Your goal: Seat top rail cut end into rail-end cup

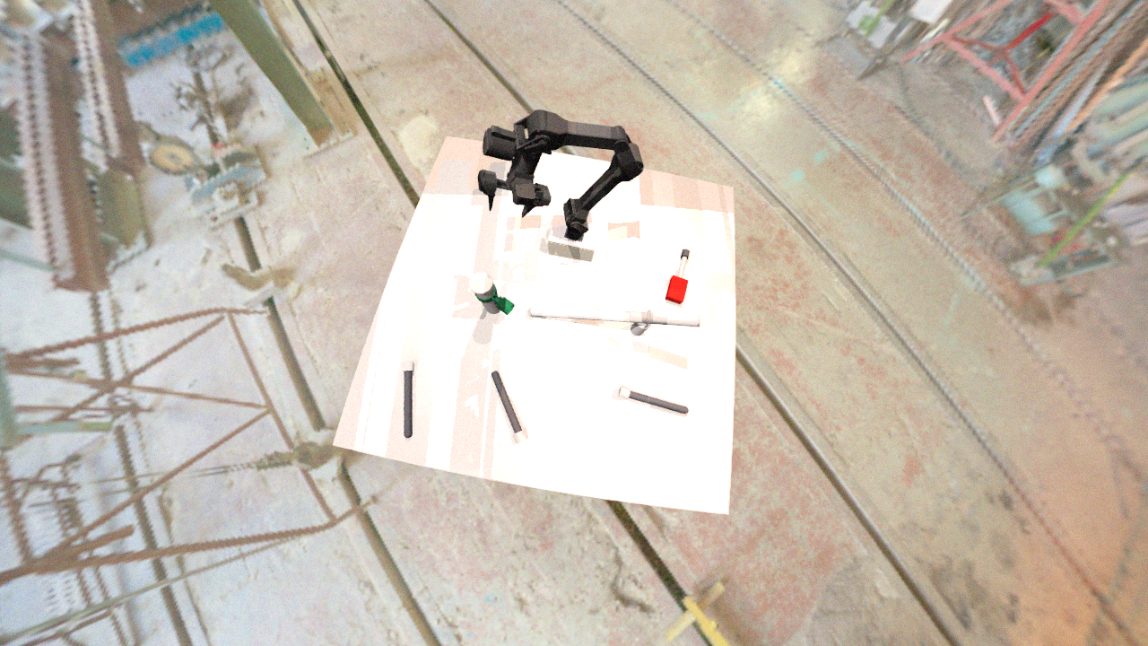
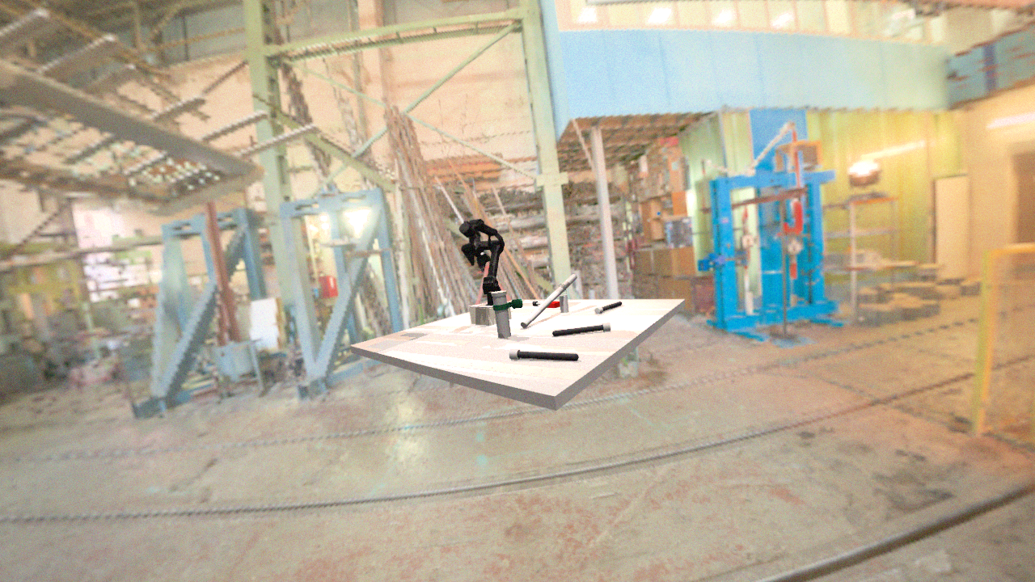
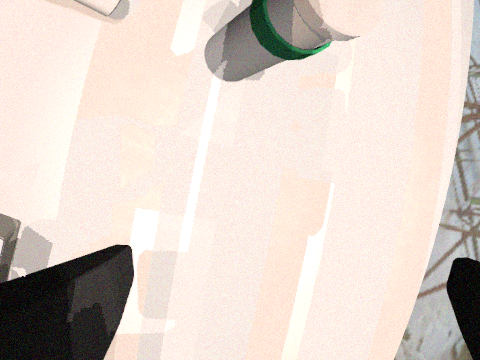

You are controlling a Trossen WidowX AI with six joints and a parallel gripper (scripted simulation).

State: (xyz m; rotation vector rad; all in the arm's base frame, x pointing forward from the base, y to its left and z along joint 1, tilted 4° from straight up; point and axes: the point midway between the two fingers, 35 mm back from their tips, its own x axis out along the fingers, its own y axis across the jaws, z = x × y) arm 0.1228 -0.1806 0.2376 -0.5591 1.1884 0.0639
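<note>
The green rail-end cup is 20 cm ahead of my gripper tip, 3 cm to the left of it and 18 cm below it. The rest, counted from my gripper tip: loop cap: 12 cm ahead, 48 cm to the left, 21 cm below.
</note>
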